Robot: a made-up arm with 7 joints. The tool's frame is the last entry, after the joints. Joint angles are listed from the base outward.
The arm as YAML. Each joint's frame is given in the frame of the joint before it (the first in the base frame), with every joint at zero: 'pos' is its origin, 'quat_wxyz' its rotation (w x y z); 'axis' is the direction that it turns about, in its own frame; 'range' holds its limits. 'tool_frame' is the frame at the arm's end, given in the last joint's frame.
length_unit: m
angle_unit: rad
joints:
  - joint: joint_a
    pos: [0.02, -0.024, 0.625]
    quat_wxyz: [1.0, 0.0, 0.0, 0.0]
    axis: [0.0, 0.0, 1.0]
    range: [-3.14, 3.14]
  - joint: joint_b
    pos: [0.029, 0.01, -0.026]
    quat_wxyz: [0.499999, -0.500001, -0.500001, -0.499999]
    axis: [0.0, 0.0, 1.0]
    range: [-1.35, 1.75]
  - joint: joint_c
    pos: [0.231, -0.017, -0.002]
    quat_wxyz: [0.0, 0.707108, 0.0, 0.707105]
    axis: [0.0, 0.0, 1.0]
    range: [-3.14, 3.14]
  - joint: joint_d
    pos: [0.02, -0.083, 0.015]
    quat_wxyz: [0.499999, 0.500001, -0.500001, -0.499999]
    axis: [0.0, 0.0, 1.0]
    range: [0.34, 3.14]
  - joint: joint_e
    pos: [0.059, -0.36, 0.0]
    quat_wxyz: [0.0, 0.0, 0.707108, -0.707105]
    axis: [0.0, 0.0, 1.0]
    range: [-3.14, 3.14]
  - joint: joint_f
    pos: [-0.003, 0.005, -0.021]
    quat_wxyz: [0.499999, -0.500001, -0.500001, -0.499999]
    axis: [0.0, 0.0, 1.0]
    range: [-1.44, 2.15]
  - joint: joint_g
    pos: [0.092, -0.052, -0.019]
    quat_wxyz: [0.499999, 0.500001, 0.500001, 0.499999]
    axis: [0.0, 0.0, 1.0]
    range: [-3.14, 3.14]
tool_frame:
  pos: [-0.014, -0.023, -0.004]
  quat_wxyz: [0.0, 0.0, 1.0, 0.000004]
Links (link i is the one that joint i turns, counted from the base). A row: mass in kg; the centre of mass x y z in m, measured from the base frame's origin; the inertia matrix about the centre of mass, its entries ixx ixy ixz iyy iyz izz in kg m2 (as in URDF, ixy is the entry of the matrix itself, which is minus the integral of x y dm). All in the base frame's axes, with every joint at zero. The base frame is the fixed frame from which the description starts. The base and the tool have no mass.
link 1: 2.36; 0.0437 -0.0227 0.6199; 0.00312 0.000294 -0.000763 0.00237 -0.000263 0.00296
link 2: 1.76; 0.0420 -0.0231 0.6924; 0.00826 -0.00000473 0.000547 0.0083 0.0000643 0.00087
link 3: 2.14; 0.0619 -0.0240 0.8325; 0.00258 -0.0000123 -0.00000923 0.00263 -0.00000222 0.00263
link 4: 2.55; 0.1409 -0.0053 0.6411; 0.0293 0 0.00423 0.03 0 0.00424
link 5: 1.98; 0.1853 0.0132 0.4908; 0.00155 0 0 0.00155 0 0.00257
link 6: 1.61; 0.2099 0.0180 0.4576; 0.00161 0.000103 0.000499 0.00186 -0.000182 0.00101
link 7: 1.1; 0.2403 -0.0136 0.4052; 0.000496 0 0 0.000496 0 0.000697
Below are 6 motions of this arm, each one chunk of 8 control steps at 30 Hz.
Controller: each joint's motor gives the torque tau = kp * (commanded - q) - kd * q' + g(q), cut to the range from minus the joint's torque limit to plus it. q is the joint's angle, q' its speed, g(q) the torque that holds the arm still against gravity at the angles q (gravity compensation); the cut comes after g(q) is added. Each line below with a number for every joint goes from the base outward.
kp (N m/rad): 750 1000 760 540 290 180 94
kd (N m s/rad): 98 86 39 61 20 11 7.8
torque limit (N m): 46 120 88 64 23 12 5
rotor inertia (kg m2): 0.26 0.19 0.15 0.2 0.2 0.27 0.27
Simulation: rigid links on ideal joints. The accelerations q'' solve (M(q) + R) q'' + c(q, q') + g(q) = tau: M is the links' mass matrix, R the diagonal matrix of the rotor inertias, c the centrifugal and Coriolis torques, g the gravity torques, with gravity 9.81 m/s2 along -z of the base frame. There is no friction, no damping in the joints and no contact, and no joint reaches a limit. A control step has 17 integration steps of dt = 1/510 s. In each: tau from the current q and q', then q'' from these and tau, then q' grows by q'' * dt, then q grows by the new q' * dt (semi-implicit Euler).
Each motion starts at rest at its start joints. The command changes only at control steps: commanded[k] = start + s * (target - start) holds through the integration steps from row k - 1 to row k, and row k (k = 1, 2, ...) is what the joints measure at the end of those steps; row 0 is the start. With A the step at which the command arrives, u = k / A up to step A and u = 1 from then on. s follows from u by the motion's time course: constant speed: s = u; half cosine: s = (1 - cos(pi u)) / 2; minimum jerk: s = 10 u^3 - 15 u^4 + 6 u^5; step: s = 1 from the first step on.
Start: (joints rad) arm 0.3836 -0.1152 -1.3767 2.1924 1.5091 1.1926 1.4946
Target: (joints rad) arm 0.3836 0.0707 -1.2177 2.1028 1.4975 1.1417 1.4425
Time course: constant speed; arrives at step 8
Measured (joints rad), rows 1 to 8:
1: 0.3813 -0.1118 -1.3721 2.1908 1.5088 1.1900 1.4936
2: 0.3789 -0.1030 -1.3612 2.1870 1.5081 1.1846 1.4909
3: 0.3774 -0.0888 -1.3451 2.1811 1.5071 1.1781 1.4865
4: 0.3771 -0.0702 -1.3253 2.1737 1.5058 1.1717 1.4811
5: 0.3776 -0.0488 -1.3038 2.1650 1.5044 1.1659 1.4750
6: 0.3786 -0.0257 -1.2817 2.1555 1.5030 1.1604 1.4686
7: 0.3798 -0.0019 -1.2598 2.1453 1.5015 1.1549 1.4620
8: 0.3809 0.0220 -1.2385 2.1347 1.5000 1.1493 1.4554

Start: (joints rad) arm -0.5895 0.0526 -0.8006 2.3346 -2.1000 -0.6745 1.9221
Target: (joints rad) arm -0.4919 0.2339 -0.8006 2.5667 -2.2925 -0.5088 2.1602
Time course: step
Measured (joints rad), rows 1 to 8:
1: -0.5801 0.0947 -0.8206 2.3902 -2.1562 -0.6516 1.9334
2: -0.5625 0.1371 -0.8154 2.4369 -2.2159 -0.5952 1.9655
3: -0.5447 0.1720 -0.8048 2.4703 -2.2493 -0.5473 2.0167
4: -0.5297 0.1976 -0.7973 2.4944 -2.2674 -0.5208 2.0705
5: -0.5184 0.2144 -0.7940 2.5121 -2.2775 -0.5103 2.1122
6: -0.5103 0.2244 -0.7936 2.5255 -2.2834 -0.5078 2.1394
7: -0.5047 0.2298 -0.7947 2.5358 -2.2869 -0.5081 2.1545
8: -0.5010 0.2323 -0.7963 2.5438 -2.2890 -0.5088 2.1614

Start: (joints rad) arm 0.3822 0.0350 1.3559 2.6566 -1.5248 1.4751 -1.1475
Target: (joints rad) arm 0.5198 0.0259 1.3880 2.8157 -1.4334 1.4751 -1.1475
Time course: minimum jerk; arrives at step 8
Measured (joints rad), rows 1 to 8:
1: 0.3827 0.0351 1.3561 2.6571 -1.5243 1.4751 -1.1475
2: 0.3855 0.0357 1.3570 2.6602 -1.5212 1.4752 -1.1475
3: 0.3928 0.0366 1.3597 2.6688 -1.5134 1.4755 -1.1476
4: 0.4053 0.0371 1.3642 2.6840 -1.5005 1.4759 -1.1476
5: 0.4221 0.0364 1.3704 2.7048 -1.4843 1.4761 -1.1476
6: 0.4409 0.0341 1.3770 2.7284 -1.4679 1.4760 -1.1476
7: 0.4585 0.0307 1.3826 2.7507 -1.4544 1.4755 -1.1476
8: 0.4729 0.0271 1.3864 2.7689 -1.4454 1.4748 -1.1475

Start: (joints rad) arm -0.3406 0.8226 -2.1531 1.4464 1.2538 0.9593 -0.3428
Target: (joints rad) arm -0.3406 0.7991 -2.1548 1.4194 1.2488 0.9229 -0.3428
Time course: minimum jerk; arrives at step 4
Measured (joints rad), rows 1 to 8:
1: -0.3404 0.8220 -2.1530 1.4460 1.2537 0.9584 -0.3428
2: -0.3395 0.8194 -2.1525 1.4439 1.2529 0.9536 -0.3429
3: -0.3388 0.8146 -2.1522 1.4396 1.2517 0.9443 -0.3429
4: -0.3389 0.8098 -2.1528 1.4346 1.2505 0.9345 -0.3429
5: -0.3397 0.8059 -2.1541 1.4301 1.2497 0.9276 -0.3429
6: -0.3404 0.8031 -2.1553 1.4267 1.2493 0.9239 -0.3428
7: -0.3410 0.8012 -2.1560 1.4242 1.2490 0.9224 -0.3428
8: -0.3414 0.8001 -2.1562 1.4225 1.2489 0.9220 -0.3427

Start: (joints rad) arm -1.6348 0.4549 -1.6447 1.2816 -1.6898 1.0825 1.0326
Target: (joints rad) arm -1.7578 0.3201 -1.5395 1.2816 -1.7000 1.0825 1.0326
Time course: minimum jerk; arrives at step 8
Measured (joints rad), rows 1 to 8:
1: -1.6352 0.4542 -1.6440 1.2817 -1.6899 1.0825 1.0326
2: -1.6378 0.4500 -1.6393 1.2822 -1.6903 1.0828 1.0326
3: -1.6444 0.4399 -1.6280 1.2829 -1.6912 1.0831 1.0327
4: -1.6555 0.4233 -1.6100 1.2834 -1.6927 1.0832 1.0327
5: -1.6702 0.4023 -1.5882 1.2834 -1.6945 1.0828 1.0327
6: -1.6862 0.3807 -1.5675 1.2829 -1.6963 1.0821 1.0327
7: -1.7012 0.3621 -1.5523 1.2821 -1.6977 1.0813 1.0326
8: -1.7136 0.3486 -1.5444 1.2814 -1.6986 1.0809 1.0325

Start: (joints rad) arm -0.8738 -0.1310 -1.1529 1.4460 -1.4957 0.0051 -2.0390
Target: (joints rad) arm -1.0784 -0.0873 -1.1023 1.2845 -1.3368 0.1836 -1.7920
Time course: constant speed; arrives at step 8
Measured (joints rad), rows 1 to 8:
1: -0.8792 -0.1297 -1.1489 1.4425 -1.4889 0.0102 -2.0344
2: -0.8888 -0.1268 -1.1430 1.4346 -1.4765 0.0229 -2.0216
3: -0.9019 -0.1228 -1.1365 1.4231 -1.4608 0.0412 -2.0014
4: -0.9178 -0.1182 -1.1301 1.4090 -1.4434 0.0625 -1.9758
5: -0.9360 -0.1132 -1.1240 1.3931 -1.4250 0.0850 -1.9469
6: -0.9560 -0.1081 -1.1182 1.3759 -1.4060 0.1078 -1.9163
7: -0.9775 -0.1029 -1.1125 1.3577 -1.3866 0.1307 -1.8850
8: -1.0000 -0.0976 -1.1068 1.3390 -1.3671 0.1535 -1.8536

